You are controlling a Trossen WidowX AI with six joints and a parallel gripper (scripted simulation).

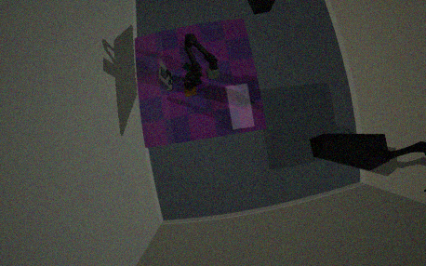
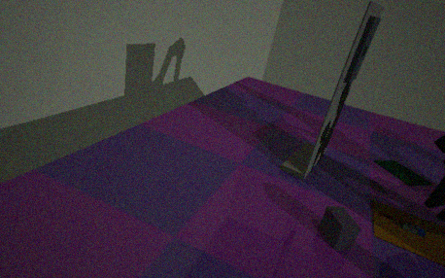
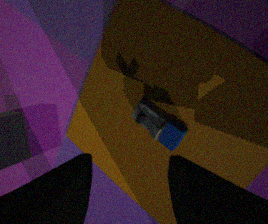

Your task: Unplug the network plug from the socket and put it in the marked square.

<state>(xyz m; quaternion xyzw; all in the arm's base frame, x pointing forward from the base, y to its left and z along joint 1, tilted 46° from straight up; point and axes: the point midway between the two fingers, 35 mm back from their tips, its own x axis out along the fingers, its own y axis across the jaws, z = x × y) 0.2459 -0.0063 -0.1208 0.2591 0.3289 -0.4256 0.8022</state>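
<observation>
My gripper tip is now 1 cm short of the orange marked square and 5 cm above it. From my gripper tip the other things lie so: small grey block 14 cm ahead, 9 cm to the left, 3 cm below; upright grey panel 18 cm ahead, 14 cm to the right, 11 cm above; dark flat patch 3 cm behind, 25 cm to the right, 5 cm below.
</observation>
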